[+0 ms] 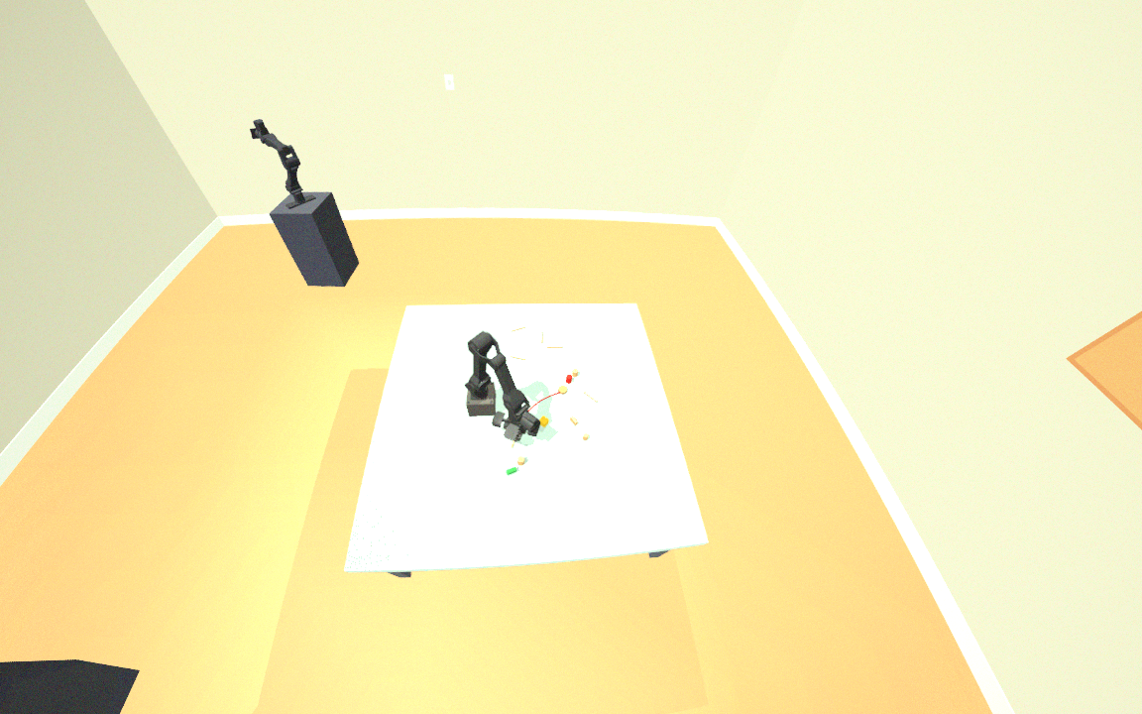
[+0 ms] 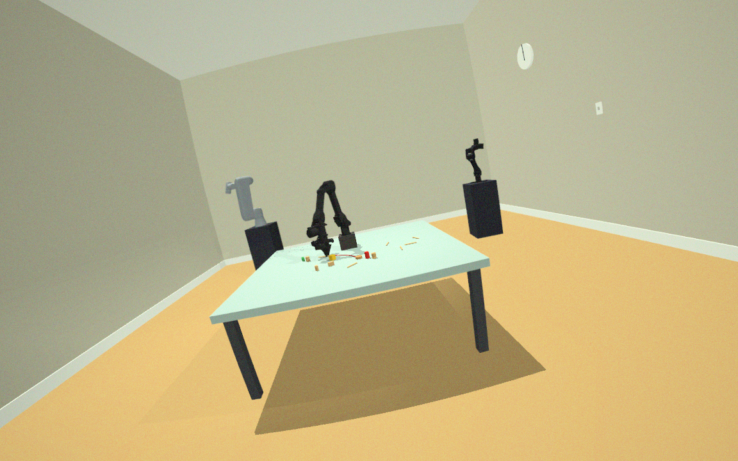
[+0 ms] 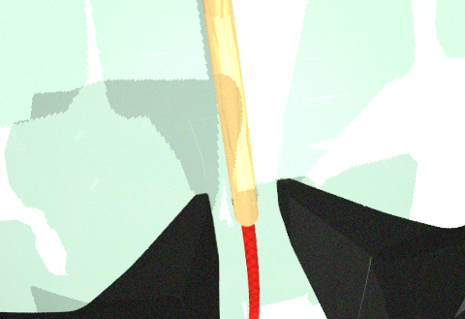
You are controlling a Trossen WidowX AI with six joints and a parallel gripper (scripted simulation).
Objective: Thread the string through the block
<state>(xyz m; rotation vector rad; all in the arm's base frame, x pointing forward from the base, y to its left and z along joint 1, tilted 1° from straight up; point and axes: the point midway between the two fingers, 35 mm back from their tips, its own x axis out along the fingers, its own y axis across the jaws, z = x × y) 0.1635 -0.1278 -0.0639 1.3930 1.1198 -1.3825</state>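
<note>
My gripper tip is now 11 cm short of the yellow cube, 5 cm to the right of it and 1 cm below it. Round my gripper tip: green piece (1 cm behind, 17 cm to the right, 1 cm above); then thin wooden stick (2 cm to the right); then round wooden button (19 cm ahead, 22 cm to the left, 1 cm above).
</note>
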